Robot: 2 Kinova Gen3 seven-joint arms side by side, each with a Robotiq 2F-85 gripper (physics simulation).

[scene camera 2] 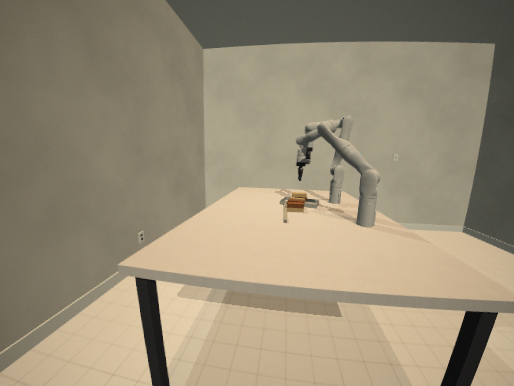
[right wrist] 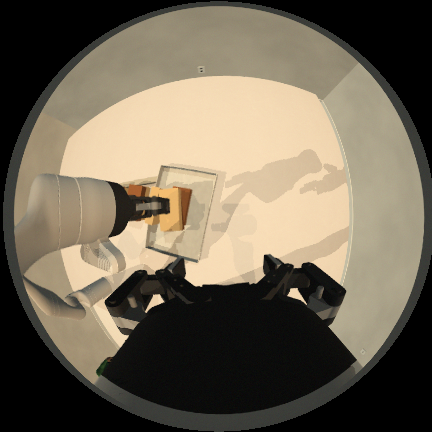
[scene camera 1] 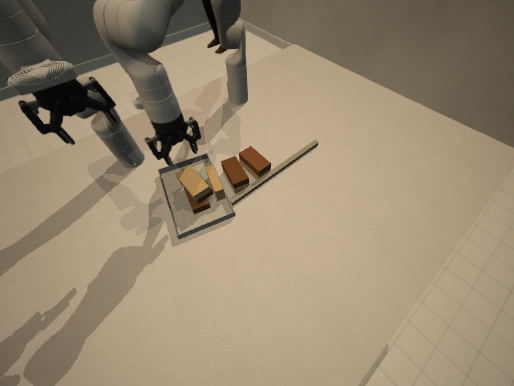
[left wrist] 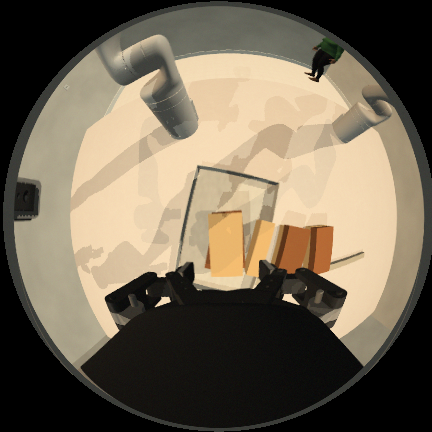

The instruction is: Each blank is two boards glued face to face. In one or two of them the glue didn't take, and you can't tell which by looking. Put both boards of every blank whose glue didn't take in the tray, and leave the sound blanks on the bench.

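Note:
The tray holds a light board, tilted on top of a red-brown board. A narrow-looking light board is at the tray's right wall. Two blanks, red-brown above and light below, lie right of the tray: the nearer blank and the farther blank. My left gripper is open above the tray's back edge, clear of the boards. My right gripper is open and raised, left of the tray.
A long thin strip runs beside the blanks, from the tray's right corner toward the upper right. The arm bases stand behind the tray. A person's legs show beyond the bench.

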